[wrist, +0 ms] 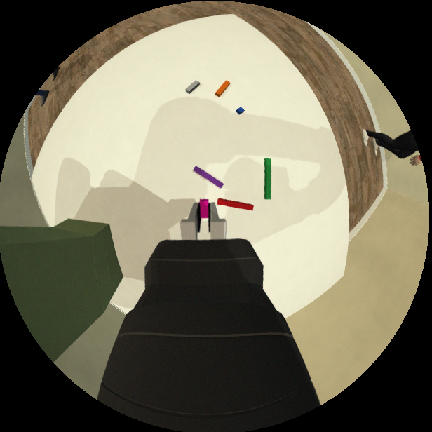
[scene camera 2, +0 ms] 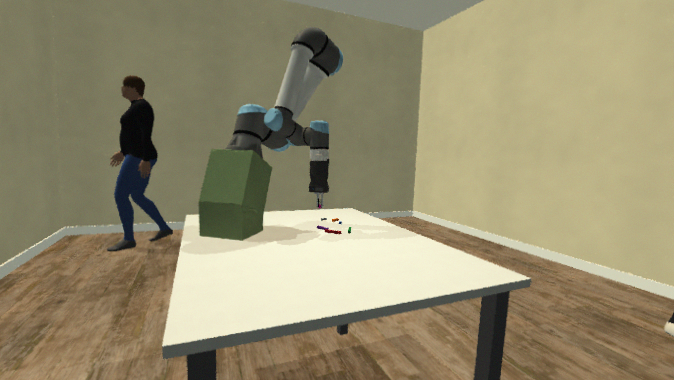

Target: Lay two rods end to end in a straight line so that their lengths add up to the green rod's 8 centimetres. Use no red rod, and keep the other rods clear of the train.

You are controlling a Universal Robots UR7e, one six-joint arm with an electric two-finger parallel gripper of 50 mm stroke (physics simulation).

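Where they show: gripper, fingertip midpoint: [scene camera 2: 319, 207]; arm's base at its link origin: [scene camera 2: 243, 158].
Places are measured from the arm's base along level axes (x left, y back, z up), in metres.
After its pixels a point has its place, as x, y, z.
My gripper [scene camera 2: 319, 204] {-0.104, -0.300, -0.190} [wrist: 204, 211] is shut on a short magenta rod [scene camera 2: 320, 206] {-0.110, -0.300, -0.186} [wrist: 204, 208] and holds it above the table. In the wrist view a purple rod [scene camera 2: 322, 228] {-0.083, -0.320, -0.286} [wrist: 208, 177] lies slanted just beyond the fingers. A red rod [scene camera 2: 333, 231] {-0.153, -0.345, -0.283} [wrist: 235, 204] lies to their right, its left end near the purple rod's right end, apart from it. The green rod [scene camera 2: 349, 230] {-0.160, -0.413, -0.281} [wrist: 268, 179] lies farther right. A grey rod [scene camera 2: 324, 219] {0.094, -0.384, -0.287} [wrist: 192, 87], an orange rod [scene camera 2: 335, 220] {0.062, -0.430, -0.287} [wrist: 222, 88] and a small blue piece [scene camera 2: 340, 222] {0.009, -0.436, -0.285} [wrist: 240, 110] lie farther off, apart from each other.
A big green block [scene camera 2: 227, 195] {-0.141, 0.064, -0.131} [wrist: 55, 270] stands by the arm's base on the white table [scene camera 2: 300, 280] {-0.591, -0.105, -0.291} [wrist: 200, 45]. The arm's shadow falls over part of the table. A person in a black top [scene camera 2: 137, 130] stands on the floor beyond the table.
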